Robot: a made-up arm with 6 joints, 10 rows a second.
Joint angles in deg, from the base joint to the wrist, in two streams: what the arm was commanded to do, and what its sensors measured. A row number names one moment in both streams.
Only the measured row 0 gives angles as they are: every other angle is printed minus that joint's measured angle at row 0.
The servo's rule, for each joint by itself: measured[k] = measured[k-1] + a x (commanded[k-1-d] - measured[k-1]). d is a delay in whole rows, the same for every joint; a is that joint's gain. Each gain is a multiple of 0.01, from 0.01 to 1. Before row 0 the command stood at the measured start. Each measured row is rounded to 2 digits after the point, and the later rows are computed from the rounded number. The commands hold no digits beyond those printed.
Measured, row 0:
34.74 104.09 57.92 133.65 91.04 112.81
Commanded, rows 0 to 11:
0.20 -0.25 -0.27 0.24 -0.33 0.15
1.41 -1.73 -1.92 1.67 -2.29 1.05
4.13 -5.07 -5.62 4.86 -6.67 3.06
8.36 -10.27 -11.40 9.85 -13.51 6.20
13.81 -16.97 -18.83 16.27 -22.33 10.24
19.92 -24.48 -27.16 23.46 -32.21 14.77
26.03 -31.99 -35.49 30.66 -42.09 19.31
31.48 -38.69 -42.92 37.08 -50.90 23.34
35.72 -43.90 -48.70 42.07 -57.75 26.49
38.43 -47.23 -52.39 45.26 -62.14 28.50
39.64 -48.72 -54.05 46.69 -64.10 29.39
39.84 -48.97 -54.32 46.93 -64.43 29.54
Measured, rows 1 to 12:
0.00 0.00 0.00 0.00 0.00 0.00
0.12 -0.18 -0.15 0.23 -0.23 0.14
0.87 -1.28 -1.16 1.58 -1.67 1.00
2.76 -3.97 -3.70 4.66 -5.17 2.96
6.01 -8.44 -8.09 9.54 -11.01 6.04
10.53 -14.50 -14.21 15.87 -18.93 10.03
15.98 -21.59 -21.59 23.00 -28.23 14.53
21.81 -28.97 -29.51 30.20 -37.93 19.07
27.42 -35.87 -37.15 36.67 -47.01 23.13
32.23 -41.57 -43.73 41.75 -54.53 26.32
35.83 -45.59 -48.67 45.05 -59.86 28.39
38.04 -47.81 -51.74 46.59 -62.83 29.34
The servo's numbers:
d 1
a 0.58 0.71 0.57 0.94 0.70 0.95

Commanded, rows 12 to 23:
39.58 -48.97 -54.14 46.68 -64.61 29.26
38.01 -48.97 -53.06 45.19 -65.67 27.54
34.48 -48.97 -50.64 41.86 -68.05 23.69
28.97 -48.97 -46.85 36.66 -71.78 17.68
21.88 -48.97 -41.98 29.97 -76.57 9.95
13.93 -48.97 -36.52 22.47 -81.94 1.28
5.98 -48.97 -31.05 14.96 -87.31 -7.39
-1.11 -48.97 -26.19 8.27 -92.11 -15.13
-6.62 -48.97 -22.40 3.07 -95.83 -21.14
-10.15 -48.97 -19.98 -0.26 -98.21 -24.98
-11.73 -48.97 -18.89 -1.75 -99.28 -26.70
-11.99 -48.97 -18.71 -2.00 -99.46 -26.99
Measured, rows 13 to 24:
39.08 -48.63 -53.21 46.91 -63.95 29.53
39.37 -48.87 -53.74 46.69 -64.41 29.27
38.58 -48.94 -53.35 45.28 -65.29 27.63
36.20 -48.96 -51.81 42.07 -67.22 23.89
32.01 -48.97 -48.98 36.98 -70.41 17.99
26.13 -48.97 -44.99 30.39 -74.72 10.35
19.05 -48.97 -40.16 22.95 -79.77 1.73
11.47 -48.97 -34.97 15.44 -85.05 -6.93
4.17 -48.97 -29.97 8.70 -89.99 -14.72
-2.09 -48.97 -25.66 3.41 -94.08 -20.82
-6.76 -48.97 -22.42 -0.04 -96.97 -24.77
-9.64 -48.97 -20.41 -1.65 -98.59 -26.60

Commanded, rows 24 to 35:
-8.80 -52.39 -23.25 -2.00 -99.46 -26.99
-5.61 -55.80 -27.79 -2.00 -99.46 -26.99
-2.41 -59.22 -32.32 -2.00 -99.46 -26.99
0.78 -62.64 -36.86 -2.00 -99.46 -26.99
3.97 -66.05 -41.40 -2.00 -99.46 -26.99
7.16 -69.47 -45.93 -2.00 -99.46 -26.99
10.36 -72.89 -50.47 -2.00 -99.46 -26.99
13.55 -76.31 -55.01 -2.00 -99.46 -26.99
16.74 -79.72 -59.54 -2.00 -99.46 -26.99
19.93 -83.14 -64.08 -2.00 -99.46 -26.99
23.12 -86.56 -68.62 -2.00 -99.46 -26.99
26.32 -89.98 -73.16 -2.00 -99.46 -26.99
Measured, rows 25 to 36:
-11.00 -48.97 -19.44 -1.98 -99.20 -26.97
-9.72 -51.40 -21.61 -2.00 -99.38 -26.99
-7.34 -54.52 -25.13 -2.00 -99.44 -26.99
-4.48 -57.86 -29.23 -2.00 -99.45 -26.99
-1.43 -61.25 -33.58 -2.00 -99.46 -26.99
1.70 -64.66 -38.04 -2.00 -99.46 -26.99
4.87 -68.08 -42.54 -2.00 -99.46 -26.99
8.05 -71.50 -47.06 -2.00 -99.46 -26.99
11.24 -74.92 -51.59 -2.00 -99.46 -26.99
14.43 -78.33 -56.12 -2.00 -99.46 -26.99
17.62 -81.75 -60.66 -2.00 -99.46 -26.99
20.81 -85.17 -65.20 -2.00 -99.46 -26.99

